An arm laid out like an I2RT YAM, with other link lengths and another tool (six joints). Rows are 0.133 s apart.
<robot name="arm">
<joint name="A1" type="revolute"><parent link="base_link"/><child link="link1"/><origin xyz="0 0 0.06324" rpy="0 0 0"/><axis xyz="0 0 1"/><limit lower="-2.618" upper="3.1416"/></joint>
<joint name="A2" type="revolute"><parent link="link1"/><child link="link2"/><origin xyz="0.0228 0.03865 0.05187" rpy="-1.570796 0 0"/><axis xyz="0 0 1"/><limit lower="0" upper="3.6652"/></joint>
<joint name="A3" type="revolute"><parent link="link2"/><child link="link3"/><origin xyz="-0.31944 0 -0.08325" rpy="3.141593 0 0"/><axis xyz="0 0 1"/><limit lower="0" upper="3.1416"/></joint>
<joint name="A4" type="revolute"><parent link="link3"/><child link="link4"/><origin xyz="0.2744 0.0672 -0.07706" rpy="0 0 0"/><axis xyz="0 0 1"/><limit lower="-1.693" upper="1.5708"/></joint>
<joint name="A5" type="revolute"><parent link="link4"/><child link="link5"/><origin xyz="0.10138 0.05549 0.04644" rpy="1.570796 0 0"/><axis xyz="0 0 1"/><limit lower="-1.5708" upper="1.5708"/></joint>
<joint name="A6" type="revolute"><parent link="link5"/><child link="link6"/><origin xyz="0.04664 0 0.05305" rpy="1.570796 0 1.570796"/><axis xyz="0 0 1"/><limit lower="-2.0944" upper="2.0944"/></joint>
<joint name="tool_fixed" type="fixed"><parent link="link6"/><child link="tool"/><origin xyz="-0.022 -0.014 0.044" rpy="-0.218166 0 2.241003"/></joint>
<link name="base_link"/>
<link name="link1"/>
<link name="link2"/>
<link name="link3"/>
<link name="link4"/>
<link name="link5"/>
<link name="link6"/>
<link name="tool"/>
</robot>
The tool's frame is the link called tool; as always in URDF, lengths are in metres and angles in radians.
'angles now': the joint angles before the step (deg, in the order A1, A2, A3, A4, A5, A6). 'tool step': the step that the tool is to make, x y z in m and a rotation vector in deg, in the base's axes. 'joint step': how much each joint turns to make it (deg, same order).
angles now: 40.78 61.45 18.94 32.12 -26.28 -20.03
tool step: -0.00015 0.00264 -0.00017 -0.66 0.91 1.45
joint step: 0.09 0.57 0.96 -1.59 -1.36 -0.19
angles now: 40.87 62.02 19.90 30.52 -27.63 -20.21
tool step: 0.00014 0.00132 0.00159 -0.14 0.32 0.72
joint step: 0.01 0.17 0.64 -0.82 -0.72 -0.05
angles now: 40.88 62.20 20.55 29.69 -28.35 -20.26
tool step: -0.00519 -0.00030 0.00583 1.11 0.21 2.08
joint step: 0.16 -0.95 0.19 -0.25 -2.07 0.66
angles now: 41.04 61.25 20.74 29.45 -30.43 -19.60
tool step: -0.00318 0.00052 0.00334 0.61 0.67 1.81
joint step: 0.09 -0.26 0.34 -0.37 -1.86 0.65
